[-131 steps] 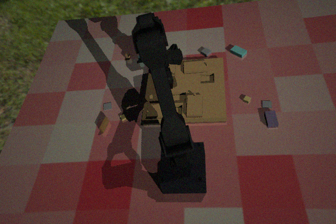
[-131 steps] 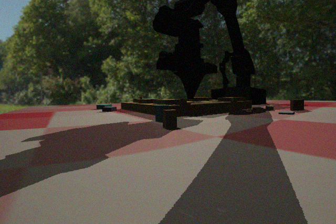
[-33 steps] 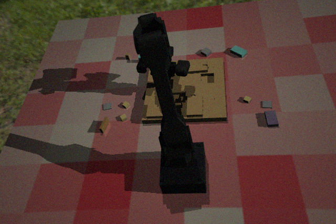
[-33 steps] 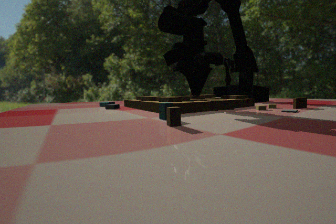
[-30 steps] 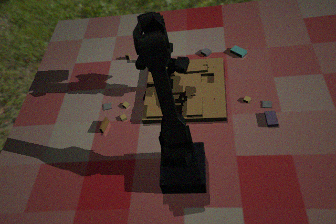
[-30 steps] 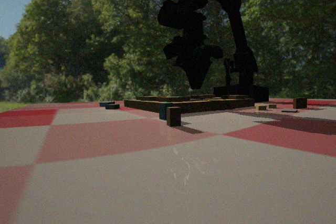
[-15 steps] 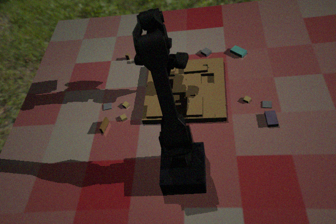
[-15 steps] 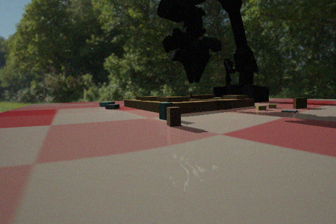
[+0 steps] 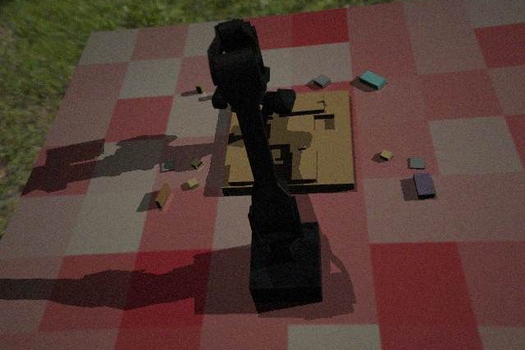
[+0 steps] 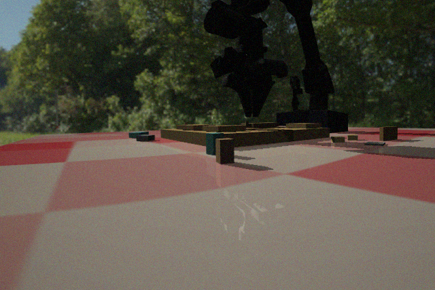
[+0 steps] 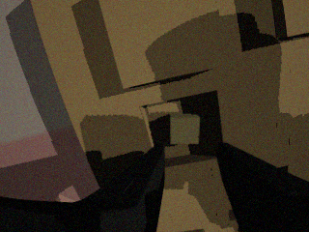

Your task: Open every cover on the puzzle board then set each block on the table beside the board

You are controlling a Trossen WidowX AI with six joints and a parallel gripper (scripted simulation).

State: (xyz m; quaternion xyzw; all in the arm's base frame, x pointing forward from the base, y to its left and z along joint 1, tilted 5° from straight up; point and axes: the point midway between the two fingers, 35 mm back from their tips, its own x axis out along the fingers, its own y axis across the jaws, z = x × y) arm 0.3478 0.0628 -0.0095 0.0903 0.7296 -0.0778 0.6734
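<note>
Right now my gripper tip is 5 cm to the left of the tan puzzle board, 3 cm past it and 3 cm above it. The rest, counted from my gripper tip: brown slab: 22 cm to the left, 17 cm behind, 3 cm below; teal cube: 16 cm ahead, 12 cm to the left, 3 cm below; purple block: 35 cm to the right, 18 cm behind, 4 cm below.
</note>
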